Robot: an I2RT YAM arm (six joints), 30 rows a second.
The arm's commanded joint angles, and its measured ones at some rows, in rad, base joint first. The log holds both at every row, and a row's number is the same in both.
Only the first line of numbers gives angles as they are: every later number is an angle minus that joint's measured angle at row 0.
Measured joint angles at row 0:
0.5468, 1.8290, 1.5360, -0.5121, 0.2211, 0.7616
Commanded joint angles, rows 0 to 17:
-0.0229, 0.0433, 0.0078, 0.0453, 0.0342, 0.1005
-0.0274, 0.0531, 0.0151, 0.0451, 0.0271, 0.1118
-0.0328, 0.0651, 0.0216, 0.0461, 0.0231, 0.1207
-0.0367, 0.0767, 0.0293, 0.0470, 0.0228, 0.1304
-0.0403, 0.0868, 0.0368, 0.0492, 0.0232, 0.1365
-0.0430, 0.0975, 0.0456, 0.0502, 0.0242, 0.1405
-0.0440, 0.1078, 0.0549, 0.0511, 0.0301, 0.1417
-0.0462, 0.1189, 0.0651, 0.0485, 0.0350, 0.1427
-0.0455, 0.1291, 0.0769, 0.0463, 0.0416, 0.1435
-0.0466, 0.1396, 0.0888, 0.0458, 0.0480, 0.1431
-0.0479, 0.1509, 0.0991, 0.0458, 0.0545, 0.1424
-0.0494, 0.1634, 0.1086, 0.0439, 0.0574, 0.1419
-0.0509, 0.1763, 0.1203, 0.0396, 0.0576, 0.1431
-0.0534, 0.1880, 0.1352, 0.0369, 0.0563, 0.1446
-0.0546, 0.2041, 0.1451, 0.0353, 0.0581, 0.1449
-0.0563, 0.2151, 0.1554, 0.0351, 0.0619, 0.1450
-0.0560, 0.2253, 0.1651, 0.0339, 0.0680, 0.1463
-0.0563, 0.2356, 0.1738, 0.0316, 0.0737, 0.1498
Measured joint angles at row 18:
-0.0503, 0.1865, 0.1225, 0.0286, 0.0221, 0.1297
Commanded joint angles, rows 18 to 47:
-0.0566, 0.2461, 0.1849, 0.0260, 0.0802, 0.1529
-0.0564, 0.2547, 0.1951, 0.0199, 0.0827, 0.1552
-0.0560, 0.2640, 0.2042, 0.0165, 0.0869, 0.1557
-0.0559, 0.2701, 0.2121, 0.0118, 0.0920, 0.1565
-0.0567, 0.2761, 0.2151, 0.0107, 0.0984, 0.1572
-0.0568, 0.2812, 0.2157, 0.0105, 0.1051, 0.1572
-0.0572, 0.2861, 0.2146, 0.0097, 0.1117, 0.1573
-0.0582, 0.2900, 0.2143, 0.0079, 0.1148, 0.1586
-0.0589, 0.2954, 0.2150, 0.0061, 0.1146, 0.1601
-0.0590, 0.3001, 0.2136, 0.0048, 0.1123, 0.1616
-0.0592, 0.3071, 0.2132, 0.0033, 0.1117, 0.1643
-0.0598, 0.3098, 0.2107, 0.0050, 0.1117, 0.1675
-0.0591, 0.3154, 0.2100, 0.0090, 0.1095, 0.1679
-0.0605, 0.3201, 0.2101, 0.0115, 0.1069, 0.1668
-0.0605, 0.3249, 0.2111, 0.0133, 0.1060, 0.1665
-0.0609, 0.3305, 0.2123, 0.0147, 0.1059, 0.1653
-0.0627, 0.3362, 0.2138, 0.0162, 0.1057, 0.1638
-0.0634, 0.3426, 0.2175, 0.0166, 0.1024, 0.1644
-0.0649, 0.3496, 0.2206, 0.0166, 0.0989, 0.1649
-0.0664, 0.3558, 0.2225, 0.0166, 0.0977, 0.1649
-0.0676, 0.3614, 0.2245, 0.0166, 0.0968, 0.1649
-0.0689, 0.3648, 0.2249, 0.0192, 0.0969, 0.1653
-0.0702, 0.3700, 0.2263, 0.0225, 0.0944, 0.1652
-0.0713, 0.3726, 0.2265, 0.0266, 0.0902, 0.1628
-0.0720, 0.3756, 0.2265, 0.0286, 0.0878, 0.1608
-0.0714, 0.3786, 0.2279, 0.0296, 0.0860, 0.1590
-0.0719, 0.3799, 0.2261, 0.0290, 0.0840, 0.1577
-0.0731, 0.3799, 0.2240, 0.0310, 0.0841, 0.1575
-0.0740, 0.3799, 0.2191, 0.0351, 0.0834, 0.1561
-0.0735, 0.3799, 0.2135, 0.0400, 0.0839, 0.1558
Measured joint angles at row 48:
-0.0648, 0.3551, 0.1949, 0.0248, 0.0702, 0.1545
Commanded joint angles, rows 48 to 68:
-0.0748, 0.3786, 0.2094, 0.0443, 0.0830, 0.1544
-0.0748, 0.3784, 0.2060, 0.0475, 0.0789, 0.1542
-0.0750, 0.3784, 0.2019, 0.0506, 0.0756, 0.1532
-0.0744, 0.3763, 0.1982, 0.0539, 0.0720, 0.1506
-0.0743, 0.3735, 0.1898, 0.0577, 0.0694, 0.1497
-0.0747, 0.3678, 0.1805, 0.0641, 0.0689, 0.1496
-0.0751, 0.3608, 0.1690, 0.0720, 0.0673, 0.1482
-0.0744, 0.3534, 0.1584, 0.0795, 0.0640, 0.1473
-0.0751, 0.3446, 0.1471, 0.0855, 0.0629, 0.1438
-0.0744, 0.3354, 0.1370, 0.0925, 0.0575, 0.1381
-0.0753, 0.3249, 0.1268, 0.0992, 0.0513, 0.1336
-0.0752, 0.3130, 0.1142, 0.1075, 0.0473, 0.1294
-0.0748, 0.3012, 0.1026, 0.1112, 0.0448, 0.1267
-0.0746, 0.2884, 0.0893, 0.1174, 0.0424, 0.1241
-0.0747, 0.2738, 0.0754, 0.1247, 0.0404, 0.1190
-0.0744, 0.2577, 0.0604, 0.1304, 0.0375, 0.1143
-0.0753, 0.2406, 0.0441, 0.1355, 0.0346, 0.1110
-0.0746, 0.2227, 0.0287, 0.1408, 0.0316, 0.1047
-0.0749, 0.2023, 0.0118, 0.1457, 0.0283, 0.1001
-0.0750, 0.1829, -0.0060, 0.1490, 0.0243, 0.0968
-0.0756, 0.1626, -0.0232, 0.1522, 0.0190, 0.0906
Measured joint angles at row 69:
-0.0694, 0.2609, 0.0347, 0.1262, 0.0408, 0.1225
